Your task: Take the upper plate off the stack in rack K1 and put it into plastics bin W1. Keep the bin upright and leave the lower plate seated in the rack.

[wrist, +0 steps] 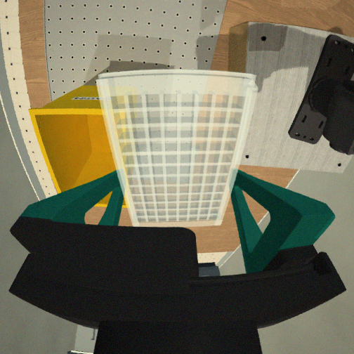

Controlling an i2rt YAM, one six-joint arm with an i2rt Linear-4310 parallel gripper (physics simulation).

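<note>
A clear, translucent plate (175, 125) with a grid of square wells fills the middle of the wrist view. My gripper (176, 174) is shut on it, with one green finger against each long side. The plate is held above the table and hides part of what is below. The yellow plastics bin W1 (70, 130) is at the left, its open mouth facing the camera. The plate overlaps the bin's right part in this view and hides it. Rack K1 and the lower plate do not show in the wrist view.
A grey perforated board (135, 22) lies beyond the plate on the wooden table (280, 11). A brushed metal block (272, 110) with a black bracket (306, 120) is at the right. A small dark blue object (210, 270) shows partly behind the gripper body.
</note>
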